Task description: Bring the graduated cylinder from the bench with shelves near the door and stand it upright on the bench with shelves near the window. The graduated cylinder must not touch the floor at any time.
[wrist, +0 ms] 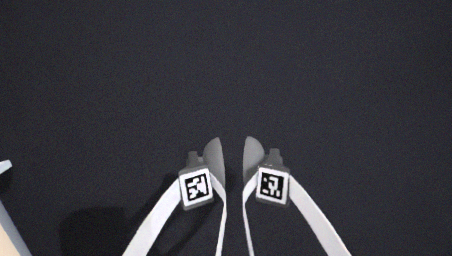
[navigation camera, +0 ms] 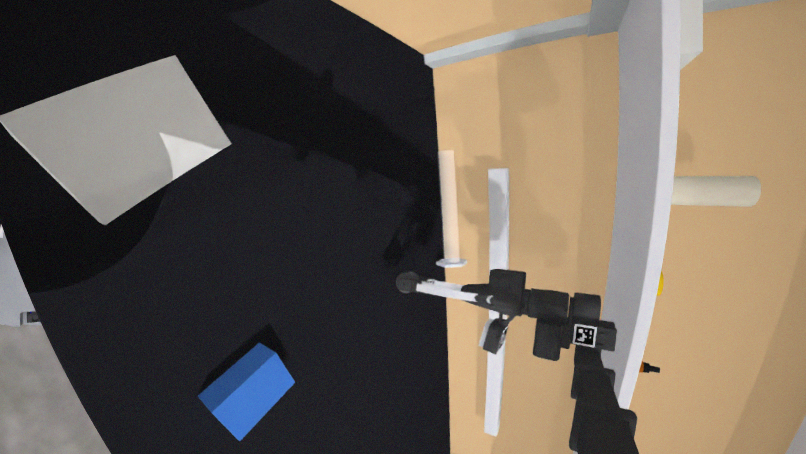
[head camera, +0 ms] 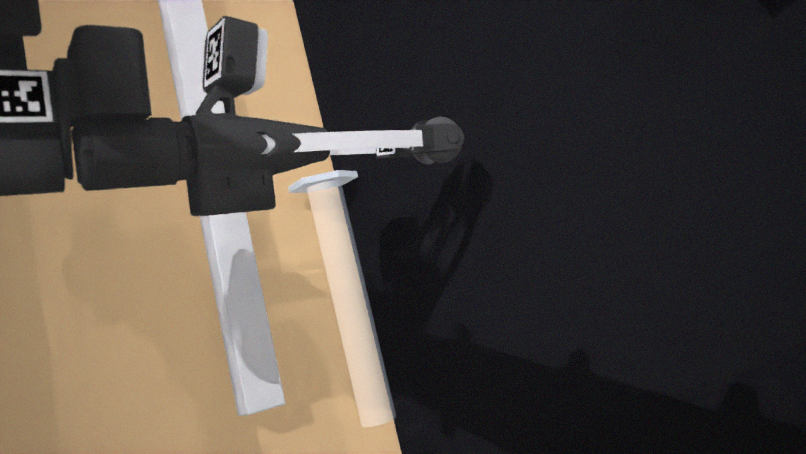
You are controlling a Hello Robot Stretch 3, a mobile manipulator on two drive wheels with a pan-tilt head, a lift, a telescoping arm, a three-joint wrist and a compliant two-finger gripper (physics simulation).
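Frame: origin at the robot's base, x left, y back, z up, level; centimetres.
Seen in the pictures: gripper, fingertip midpoint: [wrist: 233, 155] [navigation camera: 400, 280] [head camera: 451, 140].
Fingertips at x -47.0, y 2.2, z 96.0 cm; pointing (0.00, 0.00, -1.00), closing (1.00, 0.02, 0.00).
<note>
Offsets run from my fingertips to a thing's middle. "spot": to the spot under its first point. Level surfaces: height alone.
The graduated cylinder {dx -24.8, dy -18.2, dz -1.4 cm} [head camera: 349, 293] [navigation camera: 449, 204] is a long cream tube with a pale hexagonal foot. It sits along the border between the black bench top {dz -4.5 cm} [head camera: 620, 225] [navigation camera: 271, 244] [wrist: 210, 70] and the tan surface [head camera: 112, 339]. I cannot tell whether it stands or lies. A corner of its foot {spot: dx -25.1, dy -2.0, dz -3.1 cm} [wrist: 4, 165] shows at the left edge of the wrist view. My gripper [head camera: 439, 140] [navigation camera: 407, 282] [wrist: 233, 155] reaches out over the black top just past the foot. Its fingers are drawn nearly together with nothing between them. The cylinder is beside the gripper, not in it.
A blue box {dx +28.8, dy +12.1, dz -2.5 cm} [navigation camera: 246, 391] and a grey-white box {dx +42.2, dy -14.5, dz -1.6 cm} [navigation camera: 149, 131] rest on the black top. A thin white bar {spot: dx -24.0, dy -15.0, dz +12.9 cm} [head camera: 242, 293] [navigation camera: 497, 220] runs parallel to the cylinder on the tan side. A broad white upright [navigation camera: 643, 146] stands by my arm.
</note>
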